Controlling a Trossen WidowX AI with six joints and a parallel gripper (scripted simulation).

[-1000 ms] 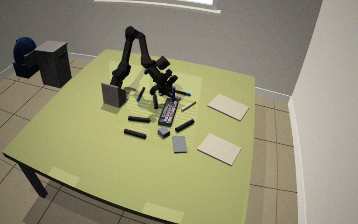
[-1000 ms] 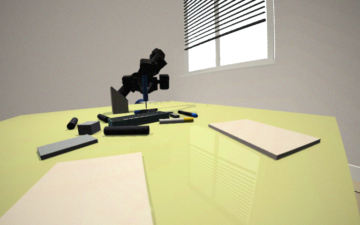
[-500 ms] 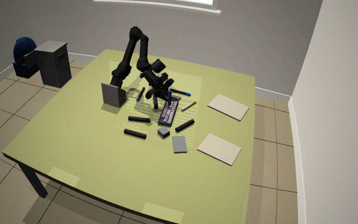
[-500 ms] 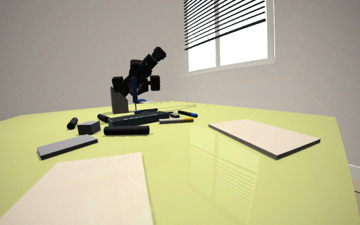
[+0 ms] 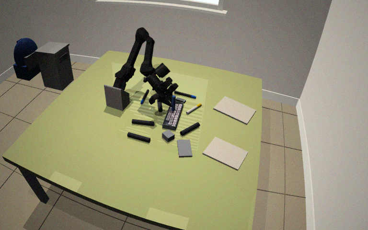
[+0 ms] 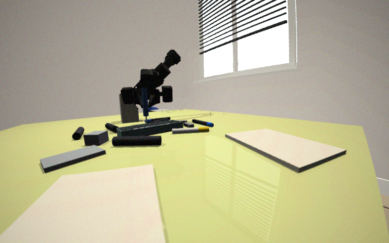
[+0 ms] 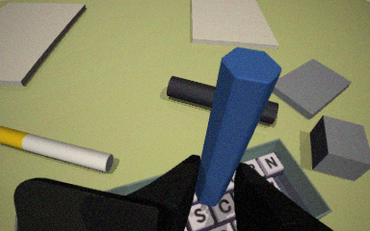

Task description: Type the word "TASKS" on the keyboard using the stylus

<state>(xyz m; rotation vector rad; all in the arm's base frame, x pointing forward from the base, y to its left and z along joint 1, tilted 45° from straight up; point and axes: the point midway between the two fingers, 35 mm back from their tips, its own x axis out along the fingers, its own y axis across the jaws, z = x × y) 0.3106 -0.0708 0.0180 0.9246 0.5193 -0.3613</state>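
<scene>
Now: the yellow marker 110 mm ahead of my gripper tip, 120 mm to the left of it and 80 mm below it. Round my gripper tip: grey slab (100 mm ahead, 210 mm to the right, 80 mm below); blue stylus (20 mm below); grey cube (10 mm ahead, 150 mm to the right, 70 mm below).
</scene>
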